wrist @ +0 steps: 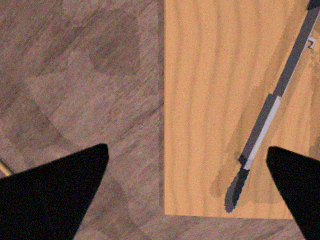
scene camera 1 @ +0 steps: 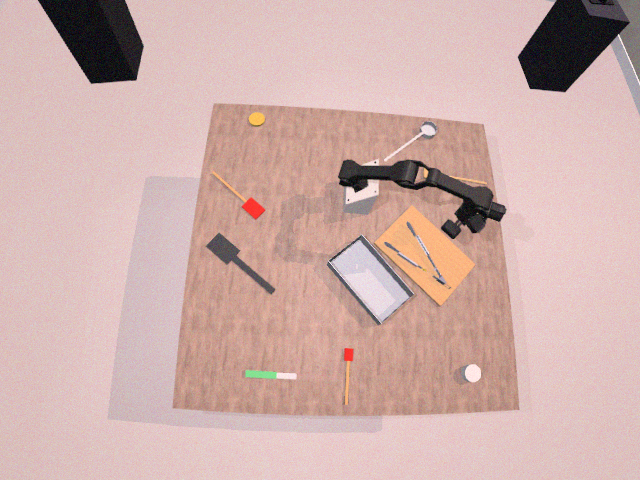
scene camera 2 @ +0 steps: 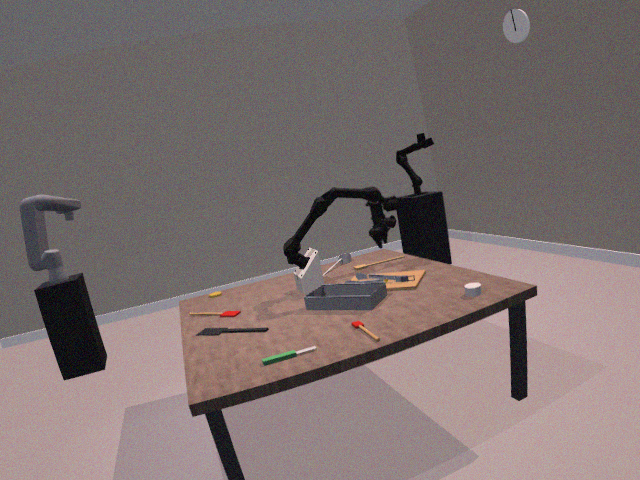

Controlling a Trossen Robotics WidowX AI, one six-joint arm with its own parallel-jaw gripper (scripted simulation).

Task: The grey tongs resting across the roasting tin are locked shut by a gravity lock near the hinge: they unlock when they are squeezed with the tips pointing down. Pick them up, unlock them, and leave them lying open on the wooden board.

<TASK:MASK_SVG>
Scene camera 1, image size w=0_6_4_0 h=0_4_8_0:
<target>gripper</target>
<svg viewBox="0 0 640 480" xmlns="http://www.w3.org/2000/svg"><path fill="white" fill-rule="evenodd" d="M488 218L479 213L475 215L467 214L463 209L463 201L460 208L454 213L458 220L455 223L451 220L446 221L441 226L441 230L449 235L451 239L456 238L462 231L460 228L462 224L467 225L472 233L479 233L485 227Z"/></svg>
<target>black spatula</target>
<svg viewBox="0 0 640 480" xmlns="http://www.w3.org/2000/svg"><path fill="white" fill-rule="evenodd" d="M206 245L226 265L230 261L234 262L270 295L275 291L271 285L236 256L240 250L223 237L220 232Z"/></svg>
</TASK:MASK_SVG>
